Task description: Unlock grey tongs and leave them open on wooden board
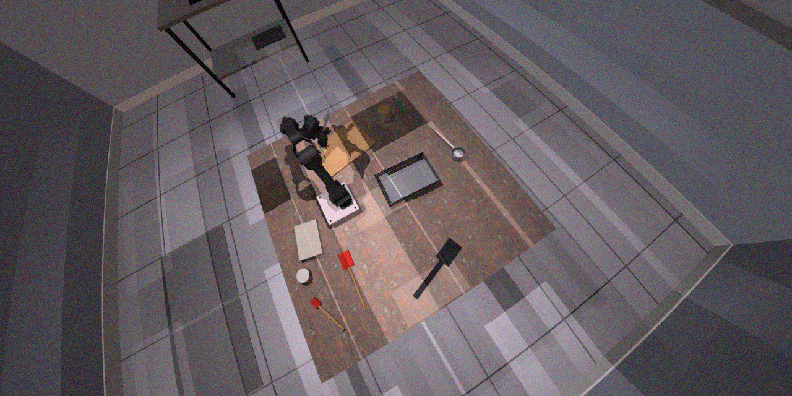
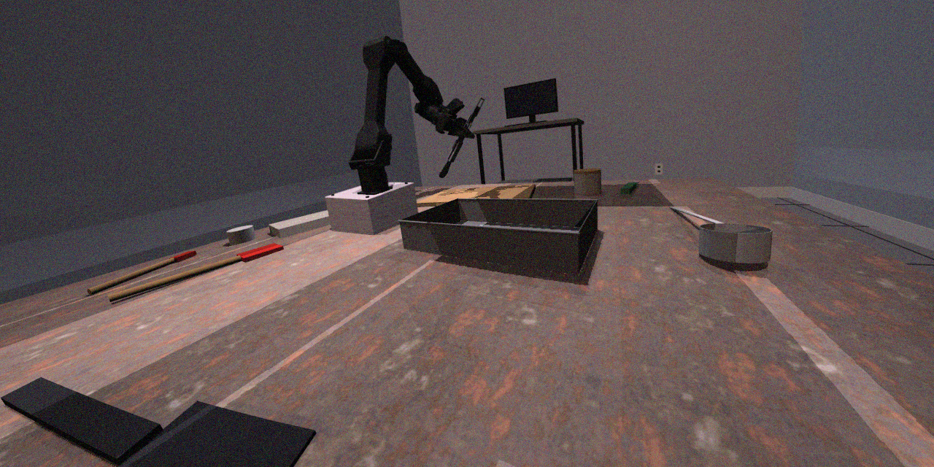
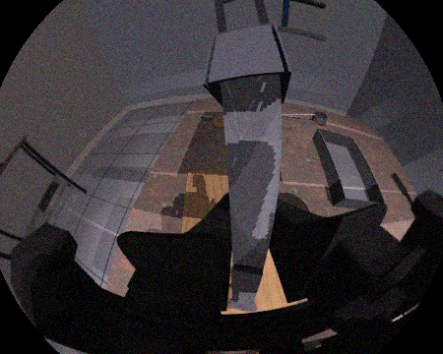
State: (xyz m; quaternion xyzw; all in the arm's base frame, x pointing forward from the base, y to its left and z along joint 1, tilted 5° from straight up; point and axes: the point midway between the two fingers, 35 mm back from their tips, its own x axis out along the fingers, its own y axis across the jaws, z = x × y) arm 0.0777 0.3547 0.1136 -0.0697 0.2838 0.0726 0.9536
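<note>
The wooden board lies 200 mm below my gripper tip. Also, from my gripper tip: green object (470 mm ahead, 120 mm to the left, 200 mm below); then roasting tin (230 mm ahead, 390 mm to the right, 180 mm below); then brown jar (340 mm ahead, 60 mm to the left, 170 mm below).
</note>
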